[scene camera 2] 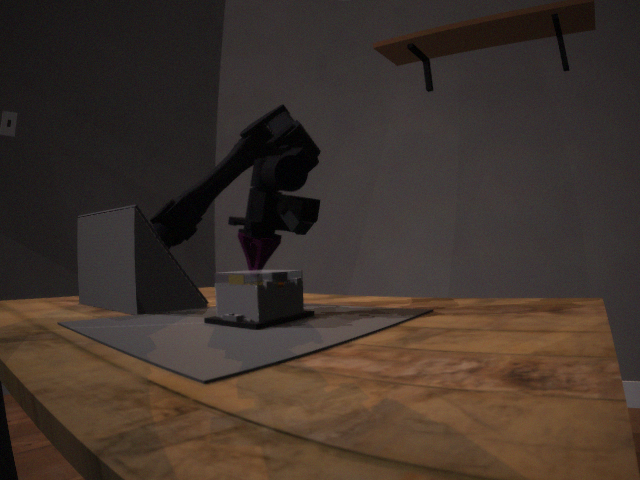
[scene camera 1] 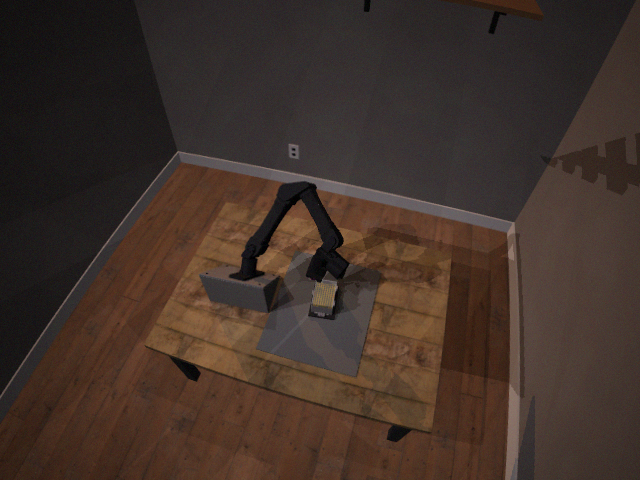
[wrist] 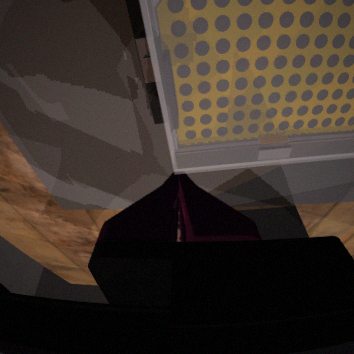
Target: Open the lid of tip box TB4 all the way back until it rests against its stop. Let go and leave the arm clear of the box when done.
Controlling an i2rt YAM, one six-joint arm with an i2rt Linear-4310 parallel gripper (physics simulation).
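Seen in the pictures: gripper, fingertip midpoint: (scene camera 2: 253, 276) (scene camera 1: 312, 279) (wrist: 178, 178); arm's base, origin of the base link: (scene camera 2: 144, 257) (scene camera 1: 247, 275).
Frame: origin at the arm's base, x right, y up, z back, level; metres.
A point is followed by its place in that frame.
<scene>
The tip box (scene camera 1: 323, 304) @(x 0.014, y -0.024, z -0.329 m) (scene camera 2: 237, 300) @(x 0.019, y -0.064, z -0.328 m) is a pale box on a dark base with a yellow, round-holed tip rack inside. No TB4 label is readable. Its clear lid (scene camera 2: 289, 273) @(x -0.067, y -0.028, z -0.355 m) (wrist: 215, 158) @(x -0.072, y -0.024, z -0.277 m) lies down over the yellow rack and looks closed. My gripper (scene camera 2: 254, 269) @(x -0.090, y -0.036, z -0.249 m) (wrist: 178, 178) @(x -0.090, y -0.036, z -0.249 m) points down with its dark magenta fingers together, shut and empty. In the wrist view the fingertips meet at the lid's near left corner; whether they touch it I cannot tell. In scene camera 2 the tips end behind the lid's top edge.
The box stands on a grey mat (scene camera 1: 305, 351) @(x 0.194, y -0.101, z -0.315 m) (scene camera 2: 180, 356) @(x 0.199, y -0.102, z -0.440 m) on a wooden table (scene camera 1: 398, 335) @(x 0.016, y -0.104, z -0.648 m) (scene camera 2: 439, 403) @(x 0.167, y -0.104, z -0.706 m). A grey wedge-shaped block (scene camera 1: 237, 297) @(x 0.097, y -0.021, z 0.005 m) (scene camera 2: 105, 263) @(x 0.096, y -0.012, z 0.001 m) stands beside the mat, under the arm's base. A wall shelf (scene camera 1: 509, 7) (scene camera 2: 491, 32) hangs well above.
</scene>
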